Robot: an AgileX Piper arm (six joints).
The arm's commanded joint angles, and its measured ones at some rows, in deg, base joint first. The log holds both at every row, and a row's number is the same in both.
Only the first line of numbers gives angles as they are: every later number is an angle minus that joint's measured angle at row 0.
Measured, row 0:
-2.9, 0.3, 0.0, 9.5, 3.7, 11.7
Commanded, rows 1 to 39:
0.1, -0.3, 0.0, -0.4, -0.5, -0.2
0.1, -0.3, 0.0, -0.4, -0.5, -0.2
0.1, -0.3, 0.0, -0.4, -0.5, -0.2
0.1, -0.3, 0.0, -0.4, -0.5, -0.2
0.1, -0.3, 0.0, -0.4, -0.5, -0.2
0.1, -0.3, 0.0, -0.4, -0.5, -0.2
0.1, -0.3, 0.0, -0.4, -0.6, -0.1
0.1, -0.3, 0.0, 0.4, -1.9, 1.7
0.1, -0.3, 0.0, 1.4, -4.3, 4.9
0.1, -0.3, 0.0, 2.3, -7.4, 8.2
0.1, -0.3, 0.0, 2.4, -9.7, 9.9
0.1, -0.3, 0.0, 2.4, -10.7, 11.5
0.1, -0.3, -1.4, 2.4, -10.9, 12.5
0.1, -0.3, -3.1, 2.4, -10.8, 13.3
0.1, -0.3, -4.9, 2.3, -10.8, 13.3
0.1, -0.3, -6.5, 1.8, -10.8, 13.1
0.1, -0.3, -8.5, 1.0, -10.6, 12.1
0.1, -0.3, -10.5, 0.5, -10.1, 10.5
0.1, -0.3, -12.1, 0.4, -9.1, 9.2
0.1, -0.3, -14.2, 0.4, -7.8, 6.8
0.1, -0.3, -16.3, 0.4, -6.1, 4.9
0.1, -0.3, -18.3, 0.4, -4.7, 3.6
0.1, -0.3, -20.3, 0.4, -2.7, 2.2
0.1, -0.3, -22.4, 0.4, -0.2, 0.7
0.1, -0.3, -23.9, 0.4, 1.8, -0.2
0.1, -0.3, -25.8, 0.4, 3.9, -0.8
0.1, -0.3, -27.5, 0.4, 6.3, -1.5
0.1, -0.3, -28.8, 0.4, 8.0, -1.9
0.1, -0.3, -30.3, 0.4, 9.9, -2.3
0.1, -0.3, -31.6, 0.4, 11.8, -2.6
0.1, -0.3, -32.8, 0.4, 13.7, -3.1
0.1, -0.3, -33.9, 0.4, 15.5, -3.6
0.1, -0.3, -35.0, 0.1, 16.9, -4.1
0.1, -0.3, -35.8, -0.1, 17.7, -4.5
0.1, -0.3, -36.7, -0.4, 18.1, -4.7
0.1, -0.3, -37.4, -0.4, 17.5, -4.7
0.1, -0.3, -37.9, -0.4, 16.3, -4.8
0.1, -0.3, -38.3, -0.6, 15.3, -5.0
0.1, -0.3, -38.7, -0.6, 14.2, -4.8
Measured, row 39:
0.0, -0.4, -36.8, 0.2, 16.4, -4.0
